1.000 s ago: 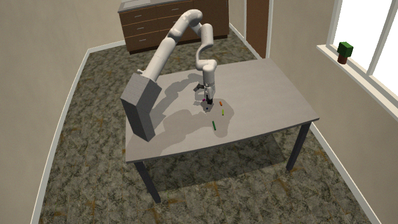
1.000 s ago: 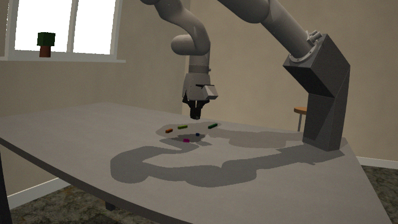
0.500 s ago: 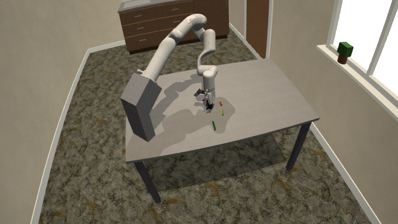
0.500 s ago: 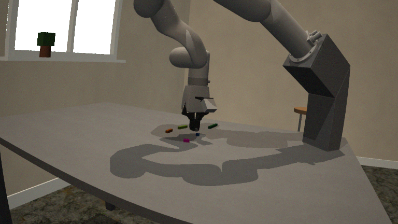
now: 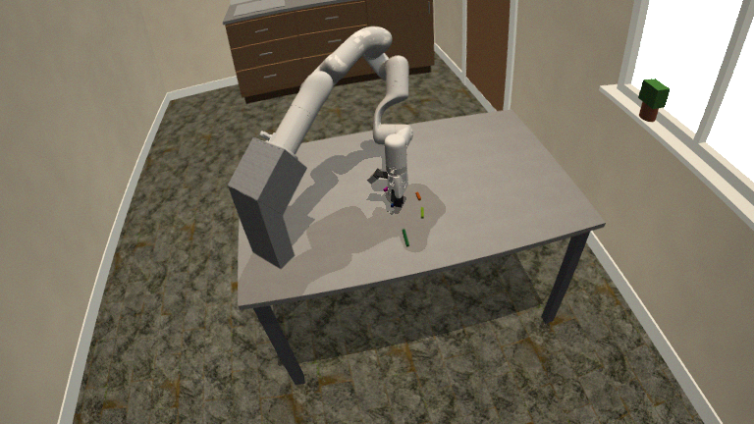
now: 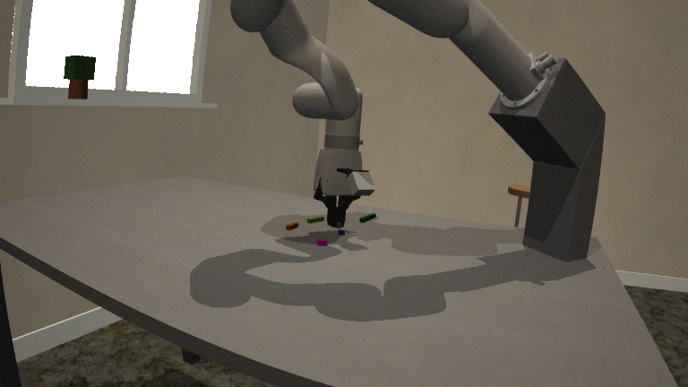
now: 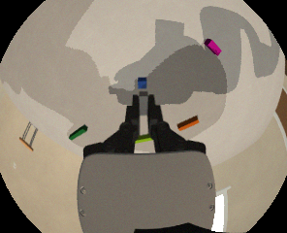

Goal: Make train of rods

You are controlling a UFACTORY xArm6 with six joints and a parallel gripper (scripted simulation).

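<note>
My hand is 2 cm above the grey rod. From my hand the other things lie so: lime rod 10 cm ahead, 2 cm to the right, 3 cm below; then blue rod 2 cm behind, 3 cm below; then orange rod 7 cm ahead, 7 cm to the left, 3 cm below.
</note>
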